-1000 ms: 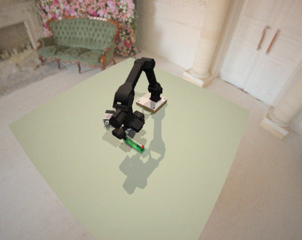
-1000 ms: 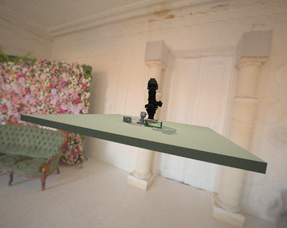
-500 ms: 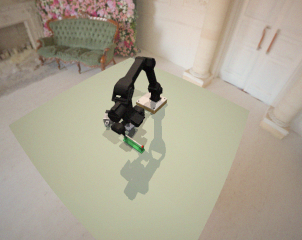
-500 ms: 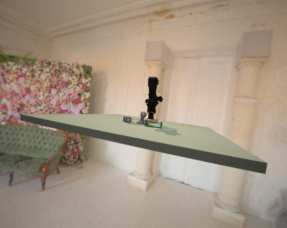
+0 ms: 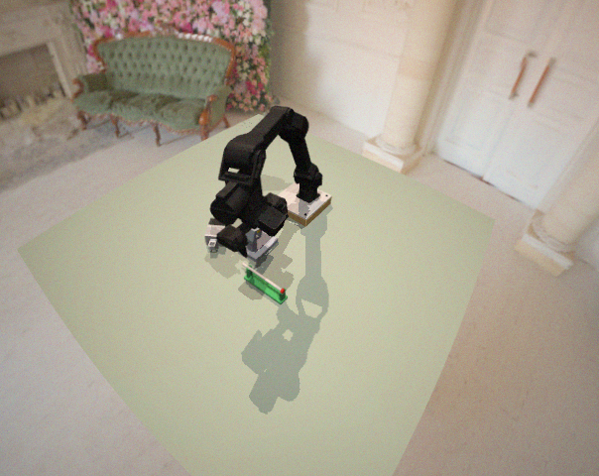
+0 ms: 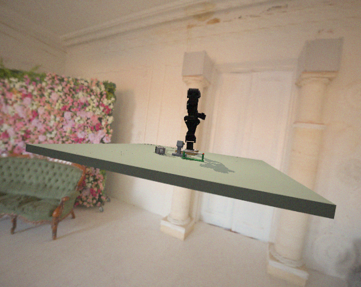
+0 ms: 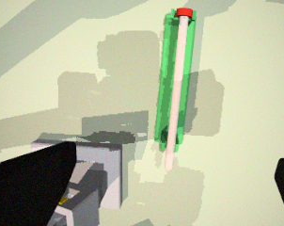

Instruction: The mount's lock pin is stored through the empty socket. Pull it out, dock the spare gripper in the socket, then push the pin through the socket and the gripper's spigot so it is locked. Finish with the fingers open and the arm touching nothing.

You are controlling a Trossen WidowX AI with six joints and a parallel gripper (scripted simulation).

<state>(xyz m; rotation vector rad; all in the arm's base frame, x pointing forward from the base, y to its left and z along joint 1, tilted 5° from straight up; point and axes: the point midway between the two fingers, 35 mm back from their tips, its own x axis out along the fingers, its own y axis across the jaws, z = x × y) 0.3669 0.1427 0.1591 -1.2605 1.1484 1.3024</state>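
My gripper tip is now 22 cm to the left of the spare gripper, 14 cm above it and 2 cm past it. The rest, counted from my gripper tip: grey mount 11 cm below, 10 cm to the right, 9 cm behind; green rack 14 cm below, 3 cm to the left.
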